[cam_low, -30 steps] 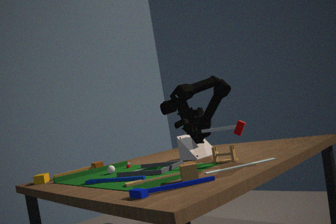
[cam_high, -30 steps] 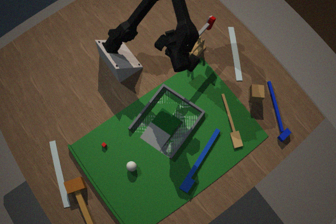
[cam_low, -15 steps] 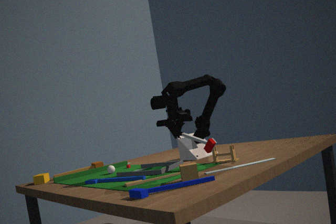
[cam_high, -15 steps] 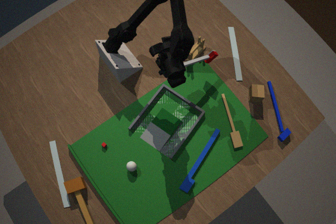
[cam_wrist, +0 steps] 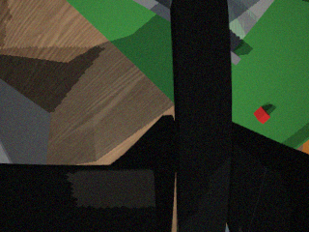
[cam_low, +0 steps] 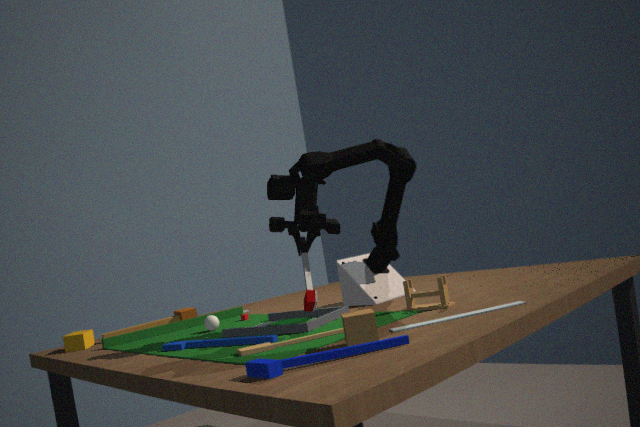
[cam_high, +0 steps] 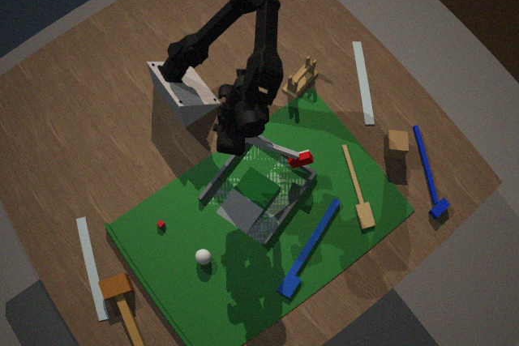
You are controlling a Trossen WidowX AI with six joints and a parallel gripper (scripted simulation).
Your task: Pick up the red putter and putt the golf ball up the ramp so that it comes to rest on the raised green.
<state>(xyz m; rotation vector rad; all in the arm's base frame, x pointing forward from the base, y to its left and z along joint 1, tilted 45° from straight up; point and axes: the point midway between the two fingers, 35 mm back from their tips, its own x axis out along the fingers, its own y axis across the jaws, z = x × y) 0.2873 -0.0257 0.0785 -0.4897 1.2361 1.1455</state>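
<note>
Now: the small red cube 24 cm to the right of my gripper tip, 16 cm below it and 8 cm ahead of it. Round my gripper tip: tan cube (45 cm to the left, 21 cm ahead, 14 cm below); white golf ball (21 cm ahead, 18 cm to the right, 14 cm below).
</note>
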